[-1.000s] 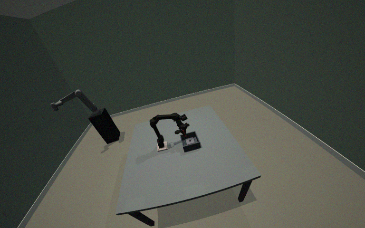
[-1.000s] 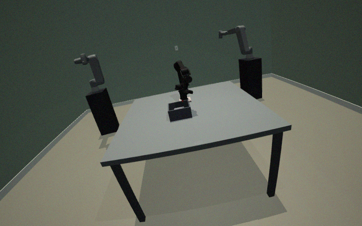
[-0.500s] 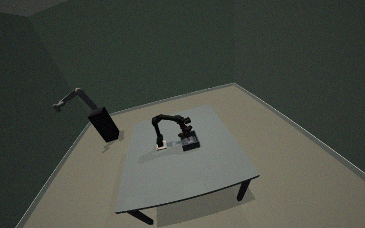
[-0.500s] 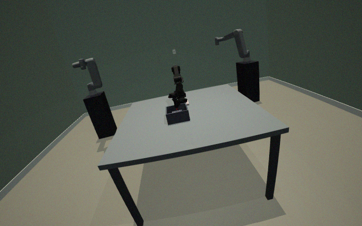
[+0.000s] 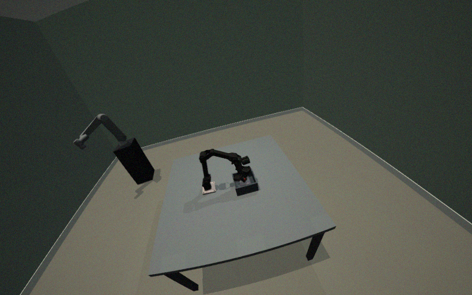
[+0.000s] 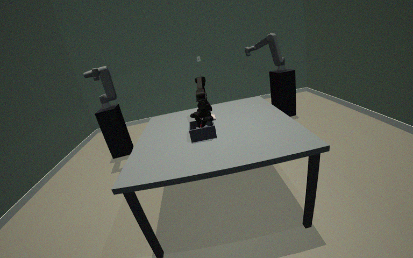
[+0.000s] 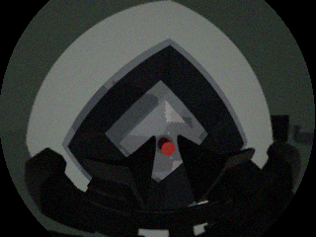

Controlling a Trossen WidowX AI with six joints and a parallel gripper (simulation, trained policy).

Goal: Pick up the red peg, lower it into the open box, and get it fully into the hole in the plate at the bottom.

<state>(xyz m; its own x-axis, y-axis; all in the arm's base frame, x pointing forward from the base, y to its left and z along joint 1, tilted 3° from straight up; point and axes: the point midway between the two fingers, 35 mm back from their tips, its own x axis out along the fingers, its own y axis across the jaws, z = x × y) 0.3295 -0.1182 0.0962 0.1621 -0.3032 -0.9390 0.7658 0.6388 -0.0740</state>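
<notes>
The red peg lies 10 mm to the left of my gripper tip, 10 mm below it and 10 mm behind it. The rest, counted from my gripper tip: dark box: 40 mm below, 10 mm to the left.
</notes>
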